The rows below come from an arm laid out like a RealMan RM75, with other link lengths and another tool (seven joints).
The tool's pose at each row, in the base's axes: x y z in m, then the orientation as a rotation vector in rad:
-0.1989, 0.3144, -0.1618, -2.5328, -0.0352, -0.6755
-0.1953, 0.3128, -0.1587, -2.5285, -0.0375, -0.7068
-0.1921, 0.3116, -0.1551, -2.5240, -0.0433, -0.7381
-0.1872, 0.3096, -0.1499, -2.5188, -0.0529, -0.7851
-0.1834, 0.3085, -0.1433, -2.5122, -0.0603, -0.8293
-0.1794, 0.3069, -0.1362, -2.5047, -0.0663, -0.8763
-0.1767, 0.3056, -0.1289, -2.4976, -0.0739, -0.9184
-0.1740, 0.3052, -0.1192, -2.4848, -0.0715, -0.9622
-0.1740, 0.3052, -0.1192, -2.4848, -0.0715, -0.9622
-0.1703, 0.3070, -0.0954, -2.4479, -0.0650, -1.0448
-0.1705, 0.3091, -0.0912, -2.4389, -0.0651, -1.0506
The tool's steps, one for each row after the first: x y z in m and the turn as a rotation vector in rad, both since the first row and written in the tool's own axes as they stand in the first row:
0.0048, 0.0005, -0.0014, -0.0023, 0.0218, -0.0084
0.0094, 0.0003, -0.0032, -0.0041, 0.0430, -0.0193
0.0164, 0.0003, -0.0058, -0.0087, 0.0742, -0.0366
0.0229, -0.0013, -0.0095, -0.0123, 0.1040, -0.0515
0.0299, -0.0026, -0.0138, -0.0167, 0.1361, -0.0662
0.0359, -0.0046, -0.0186, -0.0205, 0.1644, -0.0809
0.0429, -0.0084, -0.0247, -0.0217, 0.1970, -0.0883
0.0429, -0.0084, -0.0247, -0.0217, 0.1970, -0.0883
0.0571, -0.0207, -0.0399, -0.0142, 0.2619, -0.0993
0.0587, -0.0245, -0.0421, -0.0078, 0.2680, -0.0994

